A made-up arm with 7 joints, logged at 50 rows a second.
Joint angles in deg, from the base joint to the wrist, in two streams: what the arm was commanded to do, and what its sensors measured. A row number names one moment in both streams.
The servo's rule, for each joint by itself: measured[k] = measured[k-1] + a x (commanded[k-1-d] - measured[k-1]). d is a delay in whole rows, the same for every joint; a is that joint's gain. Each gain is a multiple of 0.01, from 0.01 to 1. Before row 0 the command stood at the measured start. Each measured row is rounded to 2 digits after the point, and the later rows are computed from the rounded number. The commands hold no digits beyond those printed.
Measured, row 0:
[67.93 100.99 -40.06 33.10 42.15 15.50 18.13]
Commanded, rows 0 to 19:
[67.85 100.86 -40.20 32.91 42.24 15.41 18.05]
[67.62 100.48 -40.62 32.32 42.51 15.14 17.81]
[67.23 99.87 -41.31 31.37 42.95 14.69 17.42]
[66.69 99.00 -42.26 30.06 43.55 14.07 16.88]
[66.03 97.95 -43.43 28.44 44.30 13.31 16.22]
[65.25 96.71 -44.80 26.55 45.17 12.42 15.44]
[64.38 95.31 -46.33 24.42 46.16 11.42 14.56]
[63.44 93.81 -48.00 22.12 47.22 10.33 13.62]
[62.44 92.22 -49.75 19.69 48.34 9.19 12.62]
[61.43 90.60 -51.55 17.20 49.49 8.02 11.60]
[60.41 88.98 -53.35 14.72 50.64 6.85 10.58]
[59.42 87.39 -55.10 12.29 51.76 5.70 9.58]
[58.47 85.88 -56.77 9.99 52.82 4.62 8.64]
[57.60 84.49 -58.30 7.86 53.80 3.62 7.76]
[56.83 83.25 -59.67 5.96 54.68 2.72 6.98]
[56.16 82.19 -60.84 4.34 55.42 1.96 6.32]
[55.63 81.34 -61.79 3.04 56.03 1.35 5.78]
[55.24 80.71 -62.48 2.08 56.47 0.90 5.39]
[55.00 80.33 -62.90 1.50 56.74 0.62 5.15]
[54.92 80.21 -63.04 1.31 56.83 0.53 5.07]
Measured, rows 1 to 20:
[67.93 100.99 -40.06 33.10 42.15 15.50 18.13]
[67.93 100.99 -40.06 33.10 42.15 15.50 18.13]
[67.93 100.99 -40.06 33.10 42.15 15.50 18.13]
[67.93 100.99 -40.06 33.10 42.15 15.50 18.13]
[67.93 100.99 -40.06 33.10 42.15 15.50 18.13]
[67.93 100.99 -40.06 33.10 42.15 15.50 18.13]
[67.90 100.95 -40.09 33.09 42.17 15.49 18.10]
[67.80 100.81 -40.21 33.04 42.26 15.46 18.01]
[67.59 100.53 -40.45 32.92 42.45 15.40 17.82]
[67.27 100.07 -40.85 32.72 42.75 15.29 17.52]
[66.82 99.43 -41.42 32.42 43.17 15.13 17.10]
[66.25 98.61 -42.16 32.01 43.71 14.91 16.57]
[65.58 97.62 -43.08 31.48 44.37 14.63 15.93]
[64.81 96.48 -44.16 30.82 45.14 14.29 15.19]
[63.96 95.20 -45.39 30.04 46.00 13.88 14.37]
[63.05 93.82 -46.75 29.14 46.94 13.41 13.48]
[62.10 92.37 -48.20 28.13 47.94 12.89 12.55]
[61.14 90.88 -49.72 27.02 48.97 12.31 11.60]
[60.18 89.38 -51.27 25.83 50.01 11.69 10.65]
[59.25 87.91 -52.82 24.57 51.03 11.04 9.73]
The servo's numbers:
d 6
a 0.36 0.30 0.22 0.07 0.27 0.08 0.32

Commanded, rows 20 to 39:
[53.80 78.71 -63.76 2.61 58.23 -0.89 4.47]
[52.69 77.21 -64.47 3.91 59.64 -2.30 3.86]
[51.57 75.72 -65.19 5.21 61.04 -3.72 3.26]
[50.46 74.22 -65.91 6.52 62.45 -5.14 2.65]
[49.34 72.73 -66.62 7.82 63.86 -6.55 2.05]
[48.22 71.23 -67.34 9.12 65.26 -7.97 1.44]
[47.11 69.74 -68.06 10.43 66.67 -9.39 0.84]
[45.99 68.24 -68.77 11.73 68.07 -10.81 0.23]
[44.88 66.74 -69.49 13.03 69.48 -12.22 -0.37]
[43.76 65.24 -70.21 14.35 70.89 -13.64 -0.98]
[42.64 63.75 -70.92 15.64 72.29 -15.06 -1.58]
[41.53 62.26 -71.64 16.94 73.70 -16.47 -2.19]
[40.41 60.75 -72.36 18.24 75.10 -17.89 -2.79]
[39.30 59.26 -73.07 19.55 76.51 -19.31 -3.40]
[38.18 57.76 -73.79 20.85 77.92 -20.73 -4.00]
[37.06 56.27 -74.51 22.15 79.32 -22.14 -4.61]
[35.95 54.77 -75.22 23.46 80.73 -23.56 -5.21]
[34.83 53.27 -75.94 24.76 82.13 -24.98 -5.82]
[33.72 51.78 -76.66 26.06 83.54 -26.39 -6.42]
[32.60 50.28 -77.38 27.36 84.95 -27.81 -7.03]
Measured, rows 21 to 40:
[58.38 86.51 -54.33 23.27 52.02 10.37 8.85]
[57.58 85.21 -55.76 21.94 52.94 9.70 8.04]
[56.88 84.05 -57.09 20.62 53.77 9.03 7.32]
[56.29 83.05 -58.28 19.32 54.50 8.38 6.70]
[55.83 82.23 -59.30 18.07 55.10 7.76 6.20]
[55.50 81.62 -60.12 16.90 55.57 7.18 5.84]
[54.89 80.75 -60.92 15.90 56.29 6.53 5.40]
[54.10 79.69 -61.70 15.06 57.19 5.82 4.91]
[53.19 78.50 -62.47 14.37 58.23 5.06 4.38]
[52.21 77.22 -63.23 13.82 59.37 4.24 3.83]
[51.18 75.87 -63.98 13.40 60.58 3.38 3.26]
[50.11 74.48 -64.72 13.10 61.84 2.47 2.68]
[49.03 73.06 -65.45 12.91 63.14 1.52 2.09]
[47.94 71.61 -66.18 12.83 64.47 0.53 1.49]
[46.84 70.15 -66.91 12.84 65.82 -0.49 0.89]
[45.73 68.68 -67.64 12.95 67.19 -1.54 0.29]
[44.62 67.20 -68.36 13.14 68.57 -2.62 -0.31]
[43.51 65.72 -69.08 13.41 69.96 -3.73 -0.91]
[42.39 64.23 -69.80 13.75 71.35 -4.86 -1.51]
[41.28 62.74 -70.52 14.16 72.74 -6.02 -2.11]

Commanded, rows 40 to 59:
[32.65 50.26 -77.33 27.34 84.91 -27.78 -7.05]
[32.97 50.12 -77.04 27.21 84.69 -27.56 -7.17]
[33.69 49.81 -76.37 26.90 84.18 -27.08 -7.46]
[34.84 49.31 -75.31 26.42 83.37 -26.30 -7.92]
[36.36 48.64 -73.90 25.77 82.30 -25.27 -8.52]
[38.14 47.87 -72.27 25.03 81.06 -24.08 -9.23]
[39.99 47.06 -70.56 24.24 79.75 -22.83 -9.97]
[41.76 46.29 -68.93 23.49 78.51 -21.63 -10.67]
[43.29 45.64 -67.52 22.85 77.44 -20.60 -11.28]
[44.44 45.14 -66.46 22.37 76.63 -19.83 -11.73]
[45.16 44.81 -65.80 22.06 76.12 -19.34 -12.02]
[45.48 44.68 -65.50 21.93 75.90 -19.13 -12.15]
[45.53 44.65 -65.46 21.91 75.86 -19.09 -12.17]
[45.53 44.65 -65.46 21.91 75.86 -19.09 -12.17]
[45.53 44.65 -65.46 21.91 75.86 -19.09 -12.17]
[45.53 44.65 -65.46 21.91 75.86 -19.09 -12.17]
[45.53 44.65 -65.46 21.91 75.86 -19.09 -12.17]
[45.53 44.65 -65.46 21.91 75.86 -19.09 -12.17]
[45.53 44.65 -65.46 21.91 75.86 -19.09 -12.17]
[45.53 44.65 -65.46 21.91 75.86 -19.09 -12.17]
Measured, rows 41 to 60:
[40.16 61.25 -71.24 14.63 74.14 -7.20 -2.71]
[39.04 59.76 -71.96 15.16 75.54 -8.40 -3.32]
[37.93 58.26 -72.68 15.74 76.94 -9.61 -3.92]
[36.81 56.76 -73.40 16.37 78.34 -10.84 -4.53]
[35.70 55.27 -74.12 17.05 79.74 -12.08 -5.13]
[34.58 53.77 -74.84 17.77 81.15 -13.34 -5.74]
[33.89 52.72 -75.39 18.44 82.17 -14.50 -6.16]
[33.56 51.94 -75.75 19.05 82.85 -15.54 -6.48]
[33.61 51.30 -75.89 19.60 83.21 -16.46 -6.79]
[34.05 50.70 -75.76 20.08 83.25 -17.25 -7.15]
[34.88 50.08 -75.35 20.48 82.99 -17.89 -7.59]
[36.05 49.42 -74.67 20.80 82.47 -18.39 -8.11]
[37.47 48.71 -73.77 21.04 81.74 -18.75 -8.71]
[39.01 47.98 -72.71 21.21 80.87 -18.98 -9.34]
[40.55 47.28 -71.57 21.32 79.94 -19.11 -9.96]
[41.95 46.64 -70.45 21.39 79.05 -19.17 -10.53]
[43.11 46.09 -69.43 21.44 78.26 -19.18 -11.01]
[43.96 45.67 -68.57 21.47 77.62 -19.18 -11.37]
[44.53 45.36 -67.89 21.50 77.14 -19.17 -11.63]
[44.89 45.15 -67.36 21.53 76.79 -19.16 -11.80]

